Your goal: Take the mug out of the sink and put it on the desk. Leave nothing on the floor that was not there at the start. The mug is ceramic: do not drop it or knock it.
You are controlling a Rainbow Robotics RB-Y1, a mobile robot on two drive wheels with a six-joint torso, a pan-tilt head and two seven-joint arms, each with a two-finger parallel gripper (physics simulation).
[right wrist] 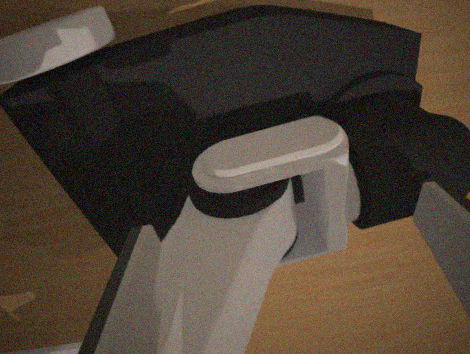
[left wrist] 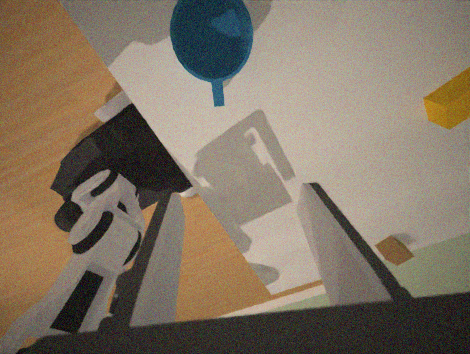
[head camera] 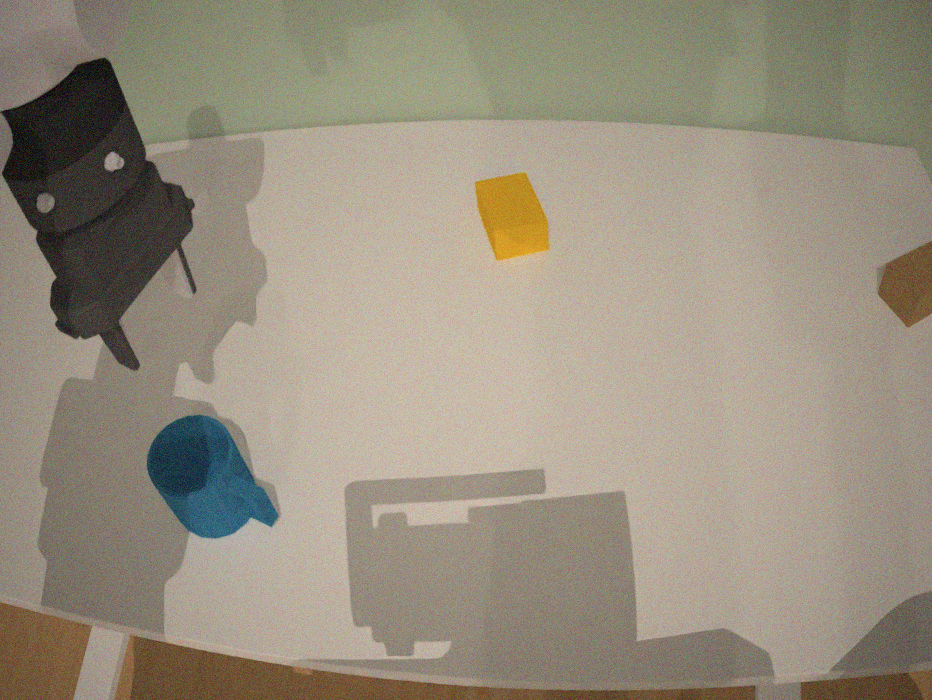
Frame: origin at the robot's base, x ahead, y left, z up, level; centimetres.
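Where they show: left gripper, fingertip midpoint: [left wrist: 241,201] [head camera: 158,326]; right gripper, fingertip midpoint: [right wrist: 286,221] [left wrist: 133,260].
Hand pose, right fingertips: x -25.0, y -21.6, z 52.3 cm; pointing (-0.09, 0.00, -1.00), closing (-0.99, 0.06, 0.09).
After its pixels a point has its place.
A blue mug [head camera: 214,497] {x 45.0, y 27.1, z 78.6 cm} [left wrist: 211,37] {x 48.6, y 29.4, z 72.9 cm} stands upright on the white desk [head camera: 678,376] {x 59.6, y -15.9, z 72.1 cm} [left wrist: 350,75] {x 65.8, y 13.2, z 72.1 cm}, near its front edge at the left of the head camera view. Its handle points to the lower right there. My left gripper [head camera: 167,330] {x 46.0, y 24.3, z 99.8 cm} [left wrist: 241,201] {x 46.0, y 24.3, z 99.8 cm} is open and empty, above the desk and apart from the mug, up and to the left of it in the head camera view. My right gripper [right wrist: 286,221] {x -25.0, y -21.6, z 52.3 cm} is open in the right wrist view, with the robot's own grey and black body parts beyond its fingers. The sink does not show.
A yellow block [head camera: 513,218] {x 79.5, y -0.9, z 76.6 cm} [left wrist: 450,107] {x 78.5, y 0.5, z 76.6 cm} lies on the desk near its far edge. A brown block [head camera: 907,290] {x 64.9, y -44.8, z 76.5 cm} [left wrist: 395,250] {x 66.9, y -44.0, z 76.5 cm} lies at the desk's right side in the head camera view. Wooden floor [head camera: 226,678] {x 53.3, y 56.0, z 0.1 cm} [left wrist: 45,60] {x -15.1, y 53.4, z 0.1 cm} shows past the desk's front edge.
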